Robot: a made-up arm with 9 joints. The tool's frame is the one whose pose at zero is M. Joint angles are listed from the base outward.
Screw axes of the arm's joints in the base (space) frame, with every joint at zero. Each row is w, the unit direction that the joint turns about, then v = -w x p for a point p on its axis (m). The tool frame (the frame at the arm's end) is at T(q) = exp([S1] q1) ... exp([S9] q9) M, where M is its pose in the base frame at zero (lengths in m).
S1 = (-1, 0, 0, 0, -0.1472, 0)
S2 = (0, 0, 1, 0.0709, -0.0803, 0)
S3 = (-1, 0, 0, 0, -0.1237, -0.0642)
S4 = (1, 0, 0, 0, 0.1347, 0.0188)
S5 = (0, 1, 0, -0.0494, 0, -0.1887)
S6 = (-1, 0, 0, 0, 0.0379, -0.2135)
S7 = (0, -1, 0, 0.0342, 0, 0.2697)
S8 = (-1, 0, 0, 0, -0.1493, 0.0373)
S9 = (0, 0, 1, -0.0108, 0.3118, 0)
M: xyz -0.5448 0.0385 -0.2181 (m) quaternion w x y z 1 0 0 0
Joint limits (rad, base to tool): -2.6..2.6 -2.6..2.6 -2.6..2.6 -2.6..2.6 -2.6..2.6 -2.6..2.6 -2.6..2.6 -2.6..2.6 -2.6..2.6
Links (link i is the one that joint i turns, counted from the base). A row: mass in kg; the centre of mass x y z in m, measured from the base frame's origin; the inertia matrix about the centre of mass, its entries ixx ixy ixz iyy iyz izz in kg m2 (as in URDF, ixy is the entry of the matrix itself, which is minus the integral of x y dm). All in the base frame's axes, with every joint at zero. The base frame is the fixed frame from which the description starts. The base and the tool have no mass.
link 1: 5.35; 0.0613 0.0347 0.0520; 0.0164 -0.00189 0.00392 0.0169 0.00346 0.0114
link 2: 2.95; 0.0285 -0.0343 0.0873; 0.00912 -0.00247 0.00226 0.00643 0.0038 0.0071
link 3: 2.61; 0.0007 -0.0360 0.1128; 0.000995 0 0 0.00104 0.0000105 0.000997
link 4: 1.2; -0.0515 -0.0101 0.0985; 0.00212 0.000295 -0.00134 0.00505 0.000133 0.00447
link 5: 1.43; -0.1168 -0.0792 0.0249; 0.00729 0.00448 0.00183 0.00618 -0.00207 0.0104
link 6: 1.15; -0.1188 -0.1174 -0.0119; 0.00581 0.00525 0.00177 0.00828 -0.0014 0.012
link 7: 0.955; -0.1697 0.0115 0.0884; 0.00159 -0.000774 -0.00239 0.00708 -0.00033 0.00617
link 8: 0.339; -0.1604 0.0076 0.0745; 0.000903 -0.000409 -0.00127 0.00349 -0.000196 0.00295
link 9: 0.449; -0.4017 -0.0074 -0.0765; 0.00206 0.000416 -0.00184 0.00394 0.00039 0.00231
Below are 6 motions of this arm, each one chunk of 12 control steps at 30 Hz.
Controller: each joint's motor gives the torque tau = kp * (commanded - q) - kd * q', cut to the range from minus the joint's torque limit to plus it. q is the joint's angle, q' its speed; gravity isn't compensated. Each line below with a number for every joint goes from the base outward.
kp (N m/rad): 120 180 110 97 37 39 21 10 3.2
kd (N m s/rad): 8.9 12 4.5 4.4 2.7 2.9 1.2 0.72 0.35
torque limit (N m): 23 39 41 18 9.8 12 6.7 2.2 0.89
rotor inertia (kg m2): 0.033 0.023 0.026 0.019 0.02 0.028 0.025 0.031 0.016
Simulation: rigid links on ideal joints. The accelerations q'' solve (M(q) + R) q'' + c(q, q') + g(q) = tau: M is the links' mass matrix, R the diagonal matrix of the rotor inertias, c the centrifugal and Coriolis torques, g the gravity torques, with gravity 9.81 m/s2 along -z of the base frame. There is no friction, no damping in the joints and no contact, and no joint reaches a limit. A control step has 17 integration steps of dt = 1/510 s. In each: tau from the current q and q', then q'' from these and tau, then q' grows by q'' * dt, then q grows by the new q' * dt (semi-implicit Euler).
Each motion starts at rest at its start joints. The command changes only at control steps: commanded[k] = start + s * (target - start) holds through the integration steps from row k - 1 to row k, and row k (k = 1, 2, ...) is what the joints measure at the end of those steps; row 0 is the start. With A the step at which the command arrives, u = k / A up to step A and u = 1 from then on. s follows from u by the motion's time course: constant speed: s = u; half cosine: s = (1 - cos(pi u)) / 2; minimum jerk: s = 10 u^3 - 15 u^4 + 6 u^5; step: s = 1 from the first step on.
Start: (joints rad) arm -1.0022 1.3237 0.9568 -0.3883 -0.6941 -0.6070 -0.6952 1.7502 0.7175
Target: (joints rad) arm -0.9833 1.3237 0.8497 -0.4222 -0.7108 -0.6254 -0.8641 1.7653 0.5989
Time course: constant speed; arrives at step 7
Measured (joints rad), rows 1 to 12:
1: -0.9970 1.3154 0.9484 -0.3806 -0.7053 -0.5967 -0.6983 1.7506 0.7128
2: -0.9929 1.3022 0.9329 -0.3771 -0.7210 -0.5854 -0.7033 1.7473 0.6970
3: -0.9913 1.2909 0.9176 -0.3789 -0.7353 -0.5792 -0.7101 1.7431 0.6719
4: -0.9906 1.2832 0.9028 -0.3829 -0.7470 -0.5770 -0.7202 1.7406 0.6419
5: -0.9896 1.2790 0.8877 -0.3873 -0.7559 -0.5775 -0.7349 1.7400 0.6107
6: -0.9879 1.2776 0.8722 -0.3914 -0.7618 -0.5798 -0.7544 1.7399 0.5807
7: -0.9855 1.2779 0.8565 -0.3952 -0.7653 -0.5831 -0.7782 1.7391 0.5532
8: -0.9829 1.2791 0.8482 -0.3957 -0.7654 -0.5868 -0.8011 1.7351 0.5305
9: -0.9806 1.2808 0.8450 -0.3958 -0.7630 -0.5896 -0.8191 1.7287 0.5144
10: -0.9788 1.2822 0.8442 -0.3961 -0.7602 -0.5911 -0.8319 1.7223 0.5049
11: -0.9775 1.2832 0.8442 -0.3965 -0.7579 -0.5915 -0.8399 1.7175 0.5005
12: -0.9769 1.2835 0.8443 -0.3969 -0.7565 -0.5912 -0.8437 1.7148 0.4994

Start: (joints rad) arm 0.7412 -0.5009 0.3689 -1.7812 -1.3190 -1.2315 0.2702 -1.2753 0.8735
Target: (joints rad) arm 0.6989 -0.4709 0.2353 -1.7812 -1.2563 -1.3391 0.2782 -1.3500 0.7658
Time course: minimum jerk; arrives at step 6
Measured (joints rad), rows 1 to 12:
1: 0.7414 -0.5107 0.3743 -1.7826 -1.3226 -1.2205 0.2723 -1.2780 0.8749
2: 0.7472 -0.5259 0.3767 -1.7955 -1.3194 -1.2069 0.2740 -1.2817 0.8800
3: 0.7580 -0.5392 0.3700 -1.8151 -1.3021 -1.2033 0.2692 -1.2856 0.8860
4: 0.7692 -0.5491 0.3550 -1.8339 -1.2727 -1.2118 0.2581 -1.2937 0.8892
5: 0.7767 -0.5561 0.3382 -1.8461 -1.2383 -1.2284 0.2456 -1.3098 0.8878
6: 0.7789 -0.5613 0.3260 -1.8502 -1.2077 -1.2478 0.2373 -1.3341 0.8830
7: 0.7773 -0.5651 0.3185 -1.8501 -1.1862 -1.2666 0.2348 -1.3626 0.8765
8: 0.7738 -0.5674 0.3137 -1.8487 -1.1748 -1.2832 0.2366 -1.3901 0.8692
9: 0.7698 -0.5682 0.3106 -1.8472 -1.1717 -1.2966 0.2401 -1.4125 0.8611
10: 0.7659 -0.5677 0.3083 -1.8457 -1.1745 -1.3063 0.2435 -1.4274 0.8523
11: 0.7625 -0.5659 0.3064 -1.8441 -1.1805 -1.3119 0.2459 -1.4344 0.8430
12: 0.7600 -0.5634 0.3048 -1.8425 -1.1878 -1.3133 0.2473 -1.4342 0.8338

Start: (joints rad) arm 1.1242 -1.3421 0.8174 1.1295 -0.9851 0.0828 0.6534 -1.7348 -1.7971
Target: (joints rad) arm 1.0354 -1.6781 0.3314 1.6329 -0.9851 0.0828 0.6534 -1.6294 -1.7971
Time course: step
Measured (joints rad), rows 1 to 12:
1: 1.1453 -1.3831 0.6743 1.0691 -1.0045 0.0451 0.6661 -1.7438 -1.7682
2: 1.1565 -1.4800 0.5622 1.1589 -1.0371 -0.0159 0.7063 -1.7812 -1.7098
3: 1.1533 -1.5804 0.4778 1.3809 -1.0691 -0.0646 0.7648 -1.8486 -1.6383
4: 1.1345 -1.6715 0.3820 1.5408 -1.0620 -0.0879 0.8100 -1.9129 -1.5910
5: 1.0985 -1.7326 0.3212 1.6272 -1.0414 -0.0817 0.8303 -1.9495 -1.5845
6: 1.0556 -1.7583 0.3001 1.6584 -1.0256 -0.0571 0.8236 -1.9471 -1.6061
7: 1.0180 -1.7582 0.3038 1.6590 -1.0182 -0.0286 0.7939 -1.9037 -1.6397
8: 0.9940 -1.7453 0.3163 1.6493 -1.0158 -0.0058 0.7520 -1.8340 -1.6775
9: 0.9857 -1.7296 0.3283 1.6397 -1.0135 0.0075 0.7107 -1.7597 -1.7163
10: 0.9910 -1.7165 0.3375 1.6331 -1.0093 0.0103 0.6790 -1.6960 -1.7536
11: 1.0053 -1.7077 0.3444 1.6287 -1.0039 0.0041 0.6613 -1.6518 -1.7866
12: 1.0239 -1.7027 0.3502 1.6254 -0.9990 -0.0088 0.6569 -1.6307 -1.8123

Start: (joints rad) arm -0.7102 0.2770 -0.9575 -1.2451 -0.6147 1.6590 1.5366 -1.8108 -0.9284
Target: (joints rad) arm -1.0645 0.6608 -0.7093 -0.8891 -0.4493 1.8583 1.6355 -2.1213 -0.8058
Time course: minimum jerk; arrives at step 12
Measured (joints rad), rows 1 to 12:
1: -0.7100 0.2826 -0.9602 -1.2415 -0.6048 1.6701 1.5389 -1.8090 -0.9291
2: -0.7142 0.2944 -0.9583 -1.2344 -0.5818 1.6899 1.5464 -1.8105 -0.9304
3: -0.7235 0.3104 -0.9454 -1.2213 -0.5511 1.7120 1.5591 -1.8214 -0.9308
4: -0.7385 0.3325 -0.9202 -1.1998 -0.5144 1.7357 1.5758 -1.8447 -0.9290
5: -0.7599 0.3628 -0.8849 -1.1691 -0.4723 1.7624 1.5954 -1.8817 -0.9245
6: -0.7883 0.4023 -0.8433 -1.1306 -0.4255 1.7935 1.6170 -1.9315 -0.9173
7: -0.8229 0.4494 -0.8003 -1.0871 -0.3761 1.8287 1.6396 -1.9910 -0.9080
8: -0.8617 0.5002 -0.7605 -1.0427 -0.3282 1.8659 1.6619 -2.0546 -0.8971
9: -0.9014 0.5497 -0.7278 -1.0020 -0.2868 1.9018 1.6826 -2.1148 -0.8843
10: -0.9383 0.5930 -0.7045 -0.9689 -0.2576 1.9325 1.7003 -2.1638 -0.8693
11: -0.9691 0.6266 -0.6912 -0.9460 -0.2444 1.9550 1.7133 -2.1953 -0.8520
12: -0.9919 0.6493 -0.6862 -0.9328 -0.2475 1.9678 1.7199 -2.2066 -0.8332

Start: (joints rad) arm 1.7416 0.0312 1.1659 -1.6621 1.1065 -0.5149 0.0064 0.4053 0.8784
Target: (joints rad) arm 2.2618 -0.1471 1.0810 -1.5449 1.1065 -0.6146 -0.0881 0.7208 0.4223
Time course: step
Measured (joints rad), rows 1 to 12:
1: 1.8177 -0.0223 1.1219 -1.6030 1.0918 -0.5374 -0.0016 0.4016 0.8273
2: 1.9511 -0.0896 1.0642 -1.5524 1.0772 -0.5799 -0.0224 0.4519 0.7579
3: 2.0506 -0.1393 1.0552 -1.5485 1.0821 -0.6243 -0.0458 0.5581 0.7021
4: 2.1185 -0.1788 1.0714 -1.5692 1.0967 -0.6646 -0.0653 0.6826 0.6590
5: 2.1649 -0.2101 1.0922 -1.5945 1.1119 -0.6980 -0.0768 0.8016 0.6260
6: 2.1960 -0.2317 1.1083 -1.6139 1.1228 -0.7220 -0.0784 0.9106 0.5989
7: 2.2152 -0.2434 1.1165 -1.6235 1.1281 -0.7366 -0.0726 1.0059 0.5764
8: 2.2251 -0.2469 1.1167 -1.6234 1.1290 -0.7432 -0.0648 1.0826 0.5588
9: 2.2279 -0.2448 1.1109 -1.6161 1.1278 -0.7441 -0.0596 1.1360 0.5466
10: 2.2258 -0.2397 1.1017 -1.6048 1.1266 -0.7418 -0.0599 1.1622 0.5403
11: 2.2208 -0.2338 1.0915 -1.5925 1.1265 -0.7382 -0.0659 1.1592 0.5402
12: 2.2149 -0.2285 1.0822 -1.5813 1.1273 -0.7344 -0.0757 1.1270 0.5461

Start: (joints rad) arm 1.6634 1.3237 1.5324 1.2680 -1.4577 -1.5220 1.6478 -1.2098 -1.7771
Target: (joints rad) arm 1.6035 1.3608 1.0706 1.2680 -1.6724 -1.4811 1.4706 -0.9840 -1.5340
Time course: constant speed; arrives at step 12
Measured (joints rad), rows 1 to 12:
1: 1.6531 1.3328 1.5191 1.2517 -1.4479 -1.5129 1.6412 -1.2003 -1.7740
2: 1.6367 1.3518 1.4973 1.2382 -1.4347 -1.5012 1.6218 -1.1744 -1.7620
3: 1.6206 1.3741 1.4665 1.2327 -1.4294 -1.4980 1.5972 -1.1368 -1.7435
4: 1.6048 1.3961 1.4297 1.2331 -1.4348 -1.5049 1.5750 -1.0941 -1.7241
5: 1.5884 1.4163 1.3896 1.2369 -1.4507 -1.5192 1.5585 -1.0526 -1.7076
6: 1.5709 1.4341 1.3479 1.2424 -1.4747 -1.5372 1.5469 -1.0170 -1.6955
7: 1.5520 1.4493 1.3056 1.2485 -1.5045 -1.5558 1.5385 -0.9898 -1.6874
8: 1.5322 1.4619 1.2629 1.2548 -1.5376 -1.5729 1.5314 -0.9718 -1.6818
9: 1.5118 1.4718 1.2201 1.2611 -1.5721 -1.5869 1.5242 -0.9621 -1.6769
10: 1.4917 1.4791 1.1773 1.2672 -1.6066 -1.5971 1.5163 -0.9587 -1.6708
11: 1.4723 1.4839 1.1346 1.2730 -1.6401 -1.6032 1.5076 -0.9593 -1.6618
12: 1.4542 1.4863 1.0922 1.2782 -1.6719 -1.6053 1.4981 -0.9615 -1.6492

